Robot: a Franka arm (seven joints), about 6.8 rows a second.
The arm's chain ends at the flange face. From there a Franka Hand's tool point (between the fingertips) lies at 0.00 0.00 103.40 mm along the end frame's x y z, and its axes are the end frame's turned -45 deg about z.
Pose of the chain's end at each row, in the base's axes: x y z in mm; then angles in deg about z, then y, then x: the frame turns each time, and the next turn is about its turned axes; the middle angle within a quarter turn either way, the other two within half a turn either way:
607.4, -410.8, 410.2, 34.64, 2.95, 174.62
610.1, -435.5, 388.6, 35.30, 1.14, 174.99
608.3, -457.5, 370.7, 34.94, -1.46, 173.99
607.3, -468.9, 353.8, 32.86, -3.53, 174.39
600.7, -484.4, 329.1, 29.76, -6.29, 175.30
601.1, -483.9, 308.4, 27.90, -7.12, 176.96
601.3, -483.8, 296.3, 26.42, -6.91, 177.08
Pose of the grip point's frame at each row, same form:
608.6, -421.8, 307.4, 79.69, 5.89, 178.28
613.6, -444.1, 285.6, 80.25, 4.35, 177.26
616.6, -464.9, 267.9, 79.72, 3.21, 174.71
618.1, -474.0, 251.1, 77.60, 1.46, 173.54
614.7, -486.2, 226.7, 74.58, -1.14, 172.24
615.0, -482.8, 205.9, 72.89, -2.89, 172.82
614.8, -483.0, 193.8, 71.42, -2.83, 173.05

